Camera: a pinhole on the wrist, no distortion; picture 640 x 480 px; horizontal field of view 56.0 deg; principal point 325.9 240.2 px. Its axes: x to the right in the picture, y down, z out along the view. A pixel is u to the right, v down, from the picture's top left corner.
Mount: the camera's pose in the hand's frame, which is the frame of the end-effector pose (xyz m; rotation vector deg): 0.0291 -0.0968 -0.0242 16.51 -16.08 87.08
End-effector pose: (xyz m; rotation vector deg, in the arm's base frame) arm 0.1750 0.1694 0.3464 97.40 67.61 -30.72
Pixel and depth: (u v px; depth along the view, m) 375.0 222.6 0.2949
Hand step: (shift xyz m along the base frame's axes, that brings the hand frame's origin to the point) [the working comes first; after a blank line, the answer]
In the camera's frame: 0.0241 -0.0086 0.2949

-0.1012 -0.1996 -0.2262
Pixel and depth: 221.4 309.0 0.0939
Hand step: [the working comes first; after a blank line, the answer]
In the camera's frame: -0.0163 0.0107 0.0939

-0.1117 -0.0329 -0.1057
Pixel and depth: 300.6 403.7 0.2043
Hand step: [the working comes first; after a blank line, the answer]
In the camera's frame: -0.0086 0.0555 0.2043

-0.1414 -0.1455 -0.1321
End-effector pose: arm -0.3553 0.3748 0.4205 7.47 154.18 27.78
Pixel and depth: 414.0 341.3 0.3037
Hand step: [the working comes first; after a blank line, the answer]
In the camera's frame: 0.0445 0.0510 0.3037

0.1269 -0.0677 -0.2865
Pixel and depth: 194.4 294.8 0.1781
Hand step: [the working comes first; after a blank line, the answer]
In the camera's frame: -0.0389 0.0162 0.1781

0.0373 -0.1410 -0.1839
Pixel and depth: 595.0 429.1 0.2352
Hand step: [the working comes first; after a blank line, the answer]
In the camera's frame: 0.1052 0.0738 0.2352

0.1306 -0.0078 -0.2137
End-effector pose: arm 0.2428 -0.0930 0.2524 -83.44 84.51 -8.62
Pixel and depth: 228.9 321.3 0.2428
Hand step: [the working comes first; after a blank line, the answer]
In the camera's frame: -0.0391 0.0327 0.2428

0.2782 0.0480 0.0631
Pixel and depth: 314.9 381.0 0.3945
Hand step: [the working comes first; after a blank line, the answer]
In the camera's frame: -0.0072 0.0923 0.3945

0.3859 0.1717 0.0370
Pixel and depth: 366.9 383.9 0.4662
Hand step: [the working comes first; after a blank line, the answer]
In the camera's frame: 0.0318 0.1113 0.4662

0.4303 0.2324 0.0000
